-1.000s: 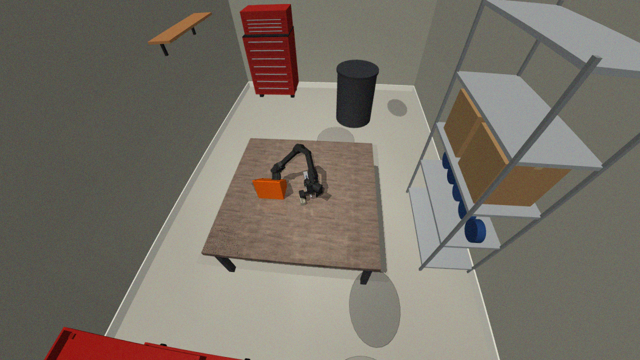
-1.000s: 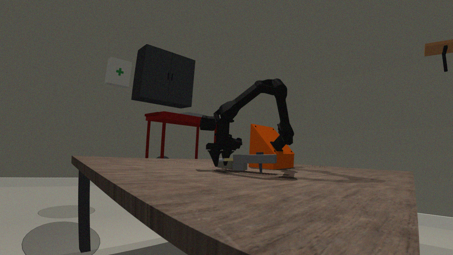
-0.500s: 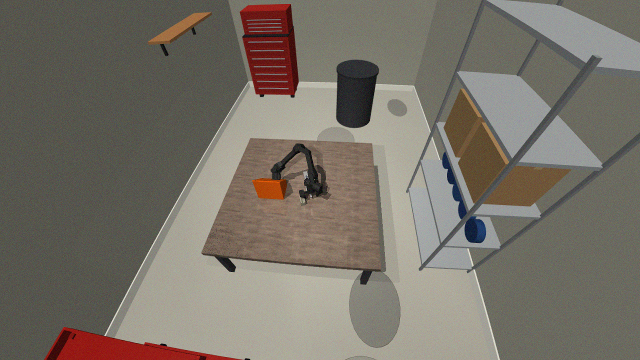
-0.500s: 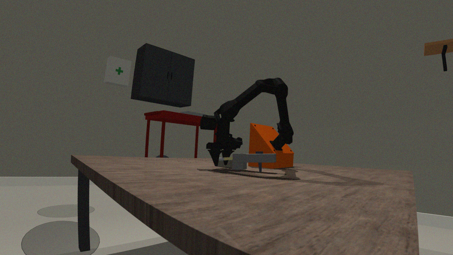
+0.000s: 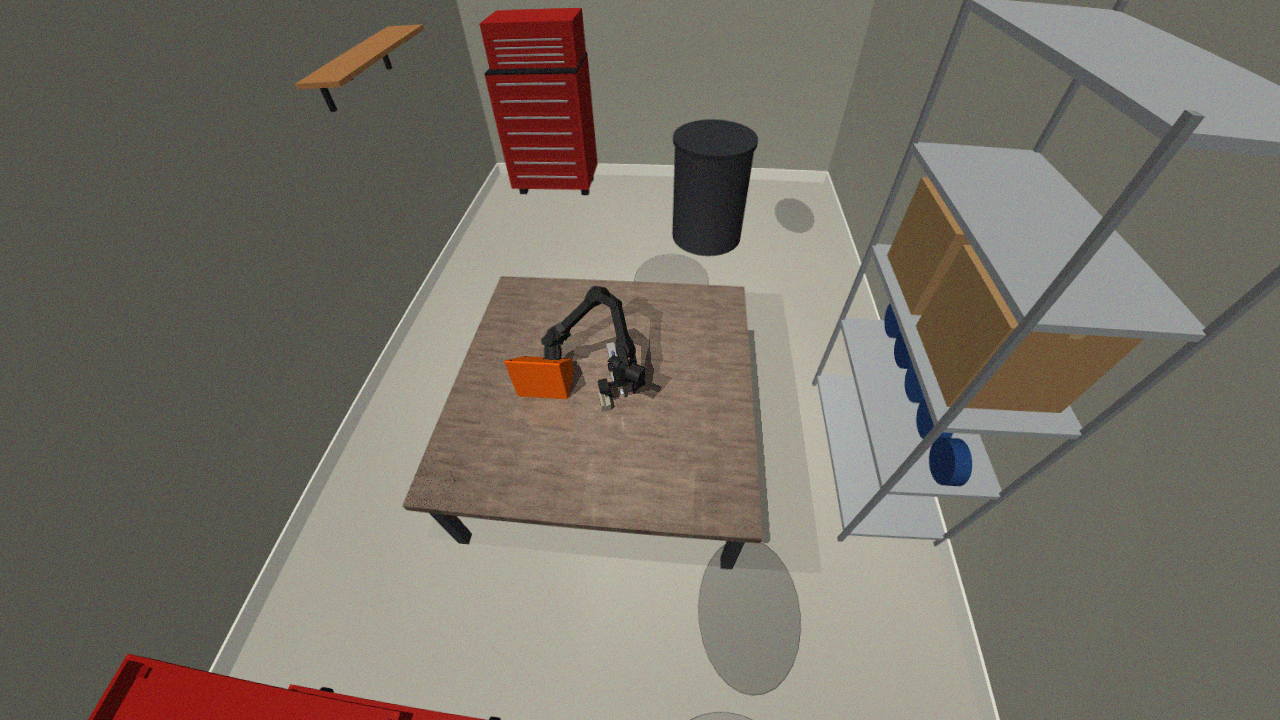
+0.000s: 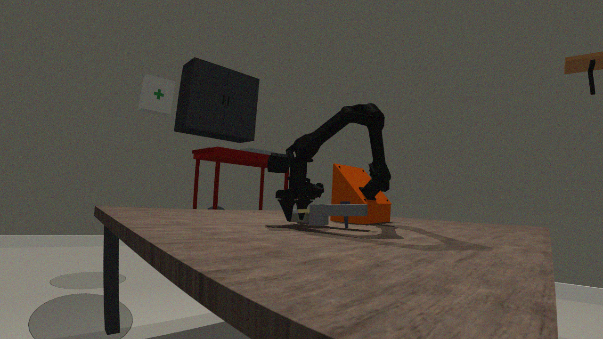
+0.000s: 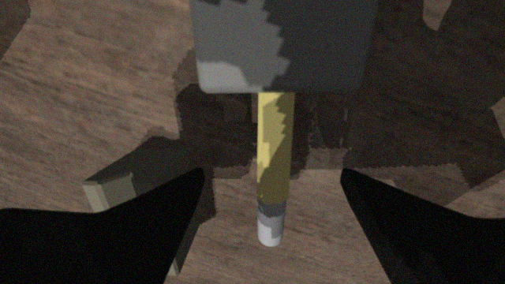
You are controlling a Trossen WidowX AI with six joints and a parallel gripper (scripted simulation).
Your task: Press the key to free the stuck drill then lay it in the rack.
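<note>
The yellow drill lies 20 mm behind my gripper tip, 40 mm to the left of it and 40 mm above it. From my gripper tip the other things lie so: grey block fixture: 50 mm behind, 130 mm to the left, 40 mm above; then dark T-shaped key: 60 mm behind, 160 mm to the left, 40 mm above.
</note>
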